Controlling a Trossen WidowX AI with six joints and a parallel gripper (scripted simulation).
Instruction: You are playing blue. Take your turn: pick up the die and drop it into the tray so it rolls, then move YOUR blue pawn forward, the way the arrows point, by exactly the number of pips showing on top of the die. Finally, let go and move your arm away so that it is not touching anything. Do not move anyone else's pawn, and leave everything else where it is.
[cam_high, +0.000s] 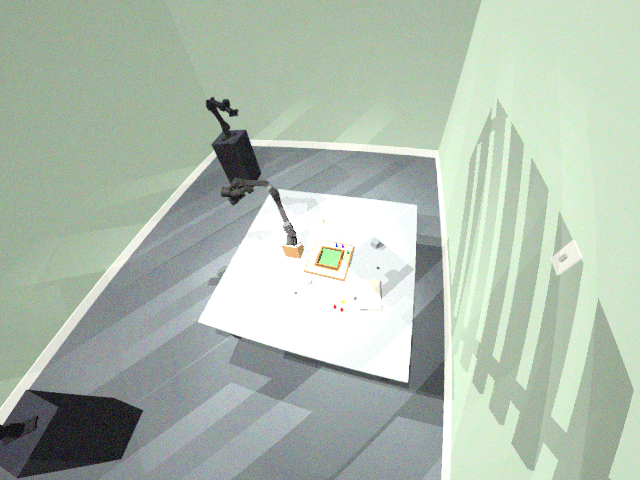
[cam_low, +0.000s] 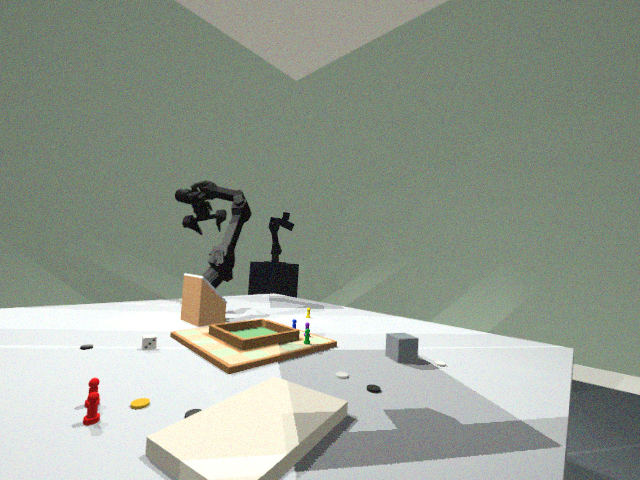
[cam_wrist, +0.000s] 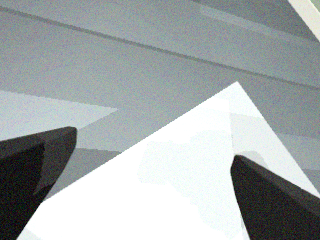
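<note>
My gripper tip is now 570 mm short of the white die, 480 mm to the left of it and 290 mm above it. From my gripper tip the other things lie so: blue pawn 710 mm ahead, 180 mm to the right, 280 mm below; yellow pawn 570 mm ahead, 50 mm to the left, 290 mm below; purple pawn 750 mm ahead, 180 mm to the right, 280 mm below.
</note>
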